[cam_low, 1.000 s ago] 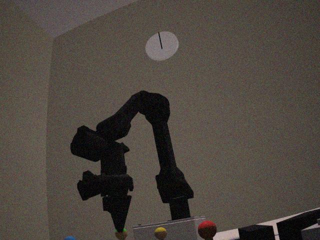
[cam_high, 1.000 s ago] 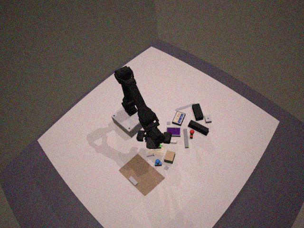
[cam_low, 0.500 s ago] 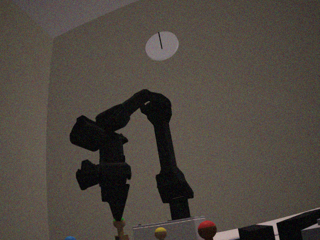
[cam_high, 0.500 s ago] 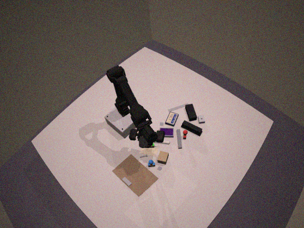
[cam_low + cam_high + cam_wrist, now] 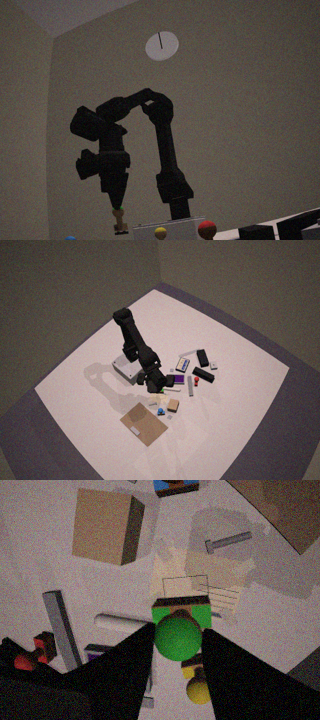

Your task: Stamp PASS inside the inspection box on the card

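Right now the wooden block is 100 mm ahead of my gripper tip, 90 mm below it and 10 mm to the left of it. The rest, counted from my gripper tip: pale card 110 mm below, 10 mm to the right, 10 mm behind; then green stamp 30 mm below; then pen 100 mm below, 60 mm to the left, 20 mm behind.
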